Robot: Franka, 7 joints.
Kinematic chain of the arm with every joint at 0, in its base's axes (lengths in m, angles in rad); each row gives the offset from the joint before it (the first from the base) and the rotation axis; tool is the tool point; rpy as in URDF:
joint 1: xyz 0 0 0.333 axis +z
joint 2: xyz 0 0 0 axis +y
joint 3: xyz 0 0 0.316 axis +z
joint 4: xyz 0.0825 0 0 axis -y
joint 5: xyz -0.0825 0 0.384 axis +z
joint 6: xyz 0 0 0 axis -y
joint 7: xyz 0.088 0 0 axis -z
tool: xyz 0 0 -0.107 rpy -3.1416 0 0
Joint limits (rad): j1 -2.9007..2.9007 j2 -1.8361..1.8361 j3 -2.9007..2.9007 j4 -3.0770..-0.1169 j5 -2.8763..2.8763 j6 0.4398..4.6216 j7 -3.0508..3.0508
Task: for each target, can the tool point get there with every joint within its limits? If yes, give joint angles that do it. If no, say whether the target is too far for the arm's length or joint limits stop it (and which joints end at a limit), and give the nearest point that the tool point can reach.
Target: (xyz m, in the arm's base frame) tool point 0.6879 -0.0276 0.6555
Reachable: yes | joints 2.2648 -0.4380 -2.0474 -1.4108 1.1224 2.5746 -2.0937
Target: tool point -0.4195 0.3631 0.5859
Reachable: yes | joints 0.9318 -0.5080 1.1537 -2.0939 2.2338 1.6490 -2.3986
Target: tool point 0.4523 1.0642 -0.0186
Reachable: no: too far | nearest point 0.3211 0.7554 0.0834 | short by 0.351 m
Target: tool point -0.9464 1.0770 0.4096
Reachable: no: too far | nearest point -0.5655 0.6435 0.3788 | short by 0.578 m
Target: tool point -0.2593 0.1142 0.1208
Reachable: yes | joints 2.3590 0.2961 0.2375 -2.6739 0.3889 1.9587 1.9583
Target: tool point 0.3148 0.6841 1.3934
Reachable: no: too far | nearest point 0.2076 0.4512 1.0325 | short by 0.443 m
